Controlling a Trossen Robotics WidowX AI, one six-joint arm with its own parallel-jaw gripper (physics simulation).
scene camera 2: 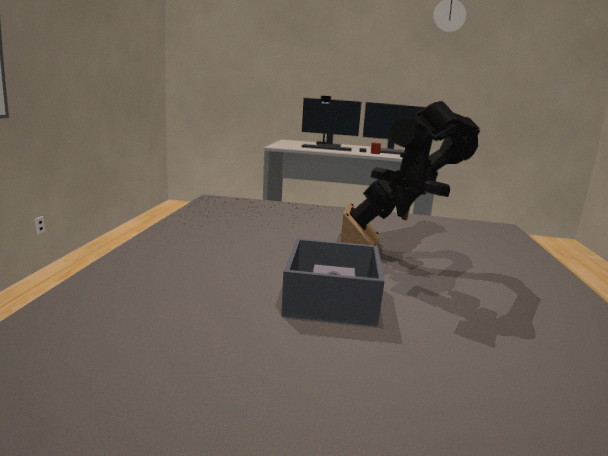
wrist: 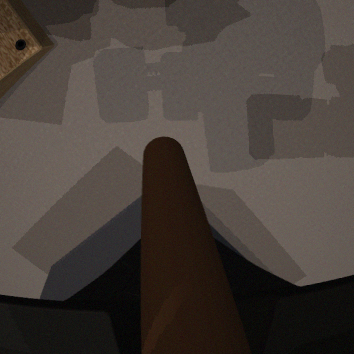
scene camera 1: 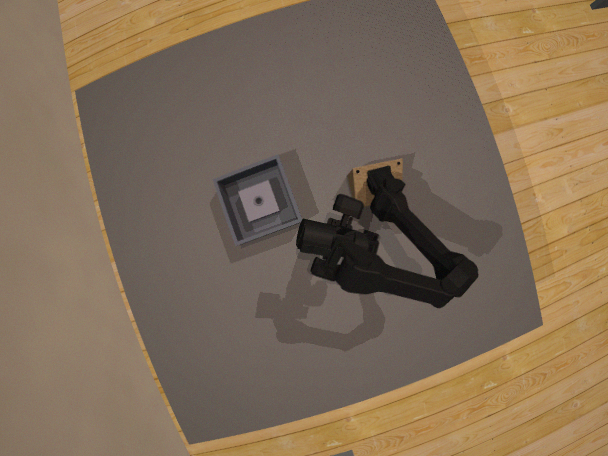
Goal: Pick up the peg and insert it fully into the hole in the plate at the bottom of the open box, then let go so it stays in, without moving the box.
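Frame: origin at the arm's base, x ahead, y left, z up, level; centimetres.
Where they show: gripper, fingertip midpoint: (scene camera 2: 400, 216) (wrist: 173, 231); arm's base, link origin: (scene camera 2: 357, 218) (scene camera 1: 379, 177).
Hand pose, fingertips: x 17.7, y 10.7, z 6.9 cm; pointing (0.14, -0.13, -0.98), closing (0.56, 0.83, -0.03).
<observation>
Each offset is from my fingertips to the top centre of the thing. "pt": to the spot under its first point. Level surfaces: height alone.
A brown round peg {pt dx -2.9, dy +2.0, dz +4.0 cm} (wrist: 172, 225) is held between the fingertips of my gripper (wrist: 173, 231) (scene camera 2: 403, 209), which is shut on it. A short brown end of the peg (scene camera 2: 406, 216) shows below the fingers, raised above the table. In scene camera 1 the arm hides the peg and fingertips. The open blue-grey box {dx +15.6, dy -13.1, dz -6.1 cm} (scene camera 1: 225, 212) (scene camera 2: 332, 297) stands beside the arm; part of the box (wrist: 95, 255) shows behind the fingers in the wrist view. Inside lies a pale square plate {dx +15.6, dy -13.1, dz -9.8 cm} (scene camera 1: 268, 192) (scene camera 2: 320, 270) with a round hole (scene camera 1: 258, 200) at its centre, with no peg in it.
The arm's wooden base block (scene camera 1: 361, 192) (scene camera 2: 354, 233) (wrist: 12, 55) stands near the box. The grey table top {dz -15.8 cm} (scene camera 1: 175, 125) (scene camera 2: 200, 350) carries shadows of the arm. A desk (scene camera 2: 290, 146) with two monitors and a red cup (scene camera 2: 375, 148) stands behind the table.
</observation>
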